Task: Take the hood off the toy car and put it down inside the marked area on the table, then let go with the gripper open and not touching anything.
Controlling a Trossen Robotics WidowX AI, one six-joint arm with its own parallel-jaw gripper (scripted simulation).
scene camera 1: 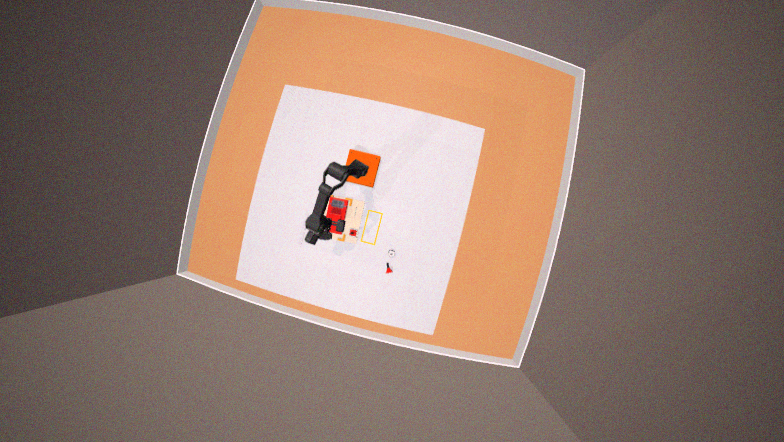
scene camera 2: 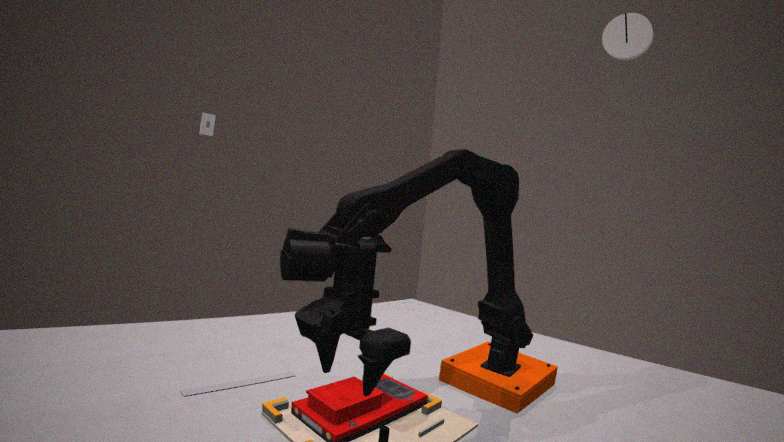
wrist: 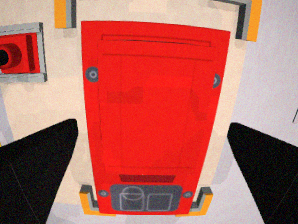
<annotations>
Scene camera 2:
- my gripper: 345, 383
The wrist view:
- my gripper: 155, 128
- toy car: 112, 191
</annotations>
